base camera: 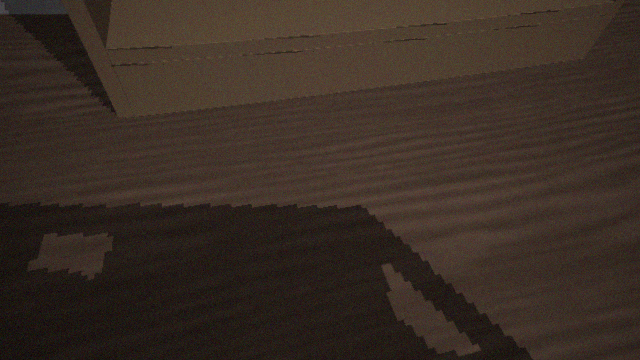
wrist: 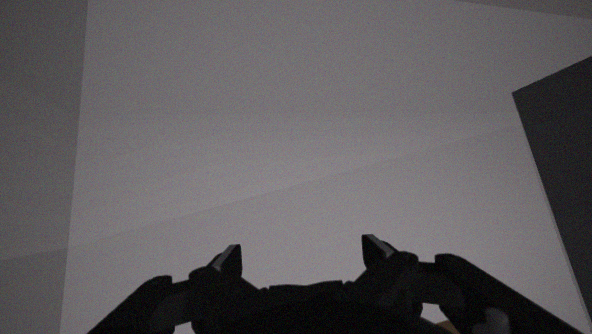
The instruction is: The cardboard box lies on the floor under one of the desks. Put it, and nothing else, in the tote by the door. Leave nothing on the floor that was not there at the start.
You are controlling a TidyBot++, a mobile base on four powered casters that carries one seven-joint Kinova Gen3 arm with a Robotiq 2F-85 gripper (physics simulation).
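Places are measured from the arm's base along level axes (x right, y up, z back), in metres.
Where they show: gripper, fingertip midpoint: (wrist: 302,253).
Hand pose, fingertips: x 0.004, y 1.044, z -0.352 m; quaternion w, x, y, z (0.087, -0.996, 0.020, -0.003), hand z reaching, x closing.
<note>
After its pixels a point has its place.
My gripper (wrist: 302,253) {x 0.004, y 1.044, z -0.352 m} is open, with its two dark fingers wide apart and nothing between them. It is in front of a plain pale wall in the wrist view. The cardboard box, the desks and the tote do not show in either view.
A light wooden shelf unit (base camera: 320,72) {x 0.033, y -0.355, z -0.585 m} stands on the brown wood floor (base camera: 310,145) {x 0.018, y -0.396, z -0.469 m} across the top of the base view. A dark shadow lies on the floor nearer the base. In the wrist view a pale wall (wrist: 300,125) {x 0.052, y 1.367, z -0.923 m} fills the middle, with a dark grey panel (wrist: 560,165) {x 1.123, y 1.128, z -1.084 m} at the right.
</note>
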